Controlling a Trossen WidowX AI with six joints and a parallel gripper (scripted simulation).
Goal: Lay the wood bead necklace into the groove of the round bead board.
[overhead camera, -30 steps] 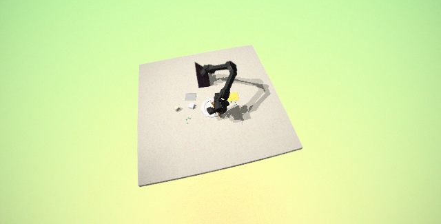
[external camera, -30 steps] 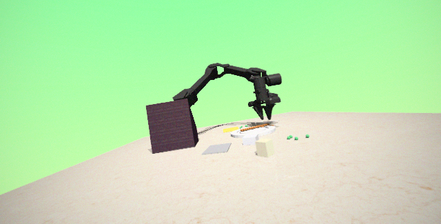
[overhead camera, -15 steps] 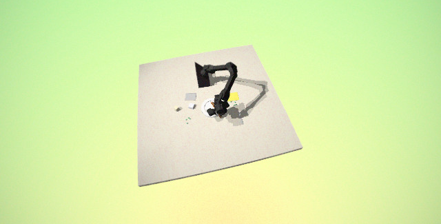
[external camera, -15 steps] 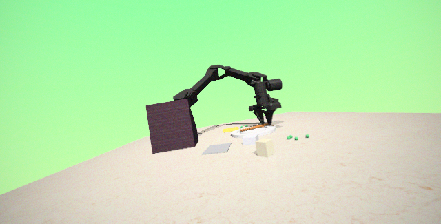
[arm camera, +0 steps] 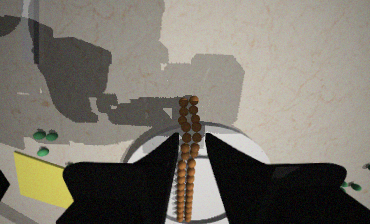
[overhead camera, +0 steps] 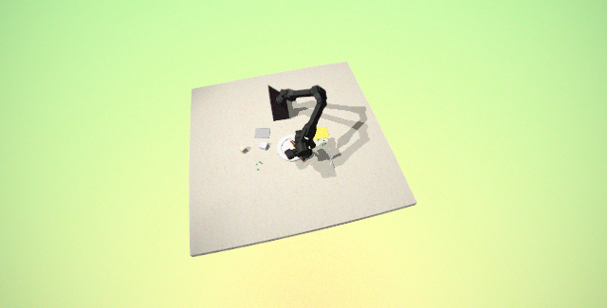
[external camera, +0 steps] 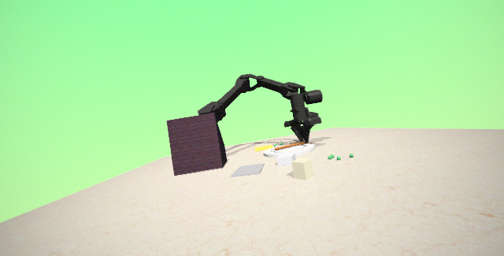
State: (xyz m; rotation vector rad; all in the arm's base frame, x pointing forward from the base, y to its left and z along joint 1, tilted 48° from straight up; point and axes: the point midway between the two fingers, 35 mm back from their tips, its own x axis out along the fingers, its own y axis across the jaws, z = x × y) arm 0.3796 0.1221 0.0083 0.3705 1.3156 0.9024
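Now: the round white bead board 8 cm behind my gripper tip, 4 cm to the right of it and 1 cm below it. Also, from my gripper tip: thin white strip 7 cm ahead, 18 cm to the left, 1 cm below; then yellow card 17 cm behind, 15 cm to the left, 2 cm below; then grey flat plate 24 cm behind, 22 cm to the right, 2 cm below.
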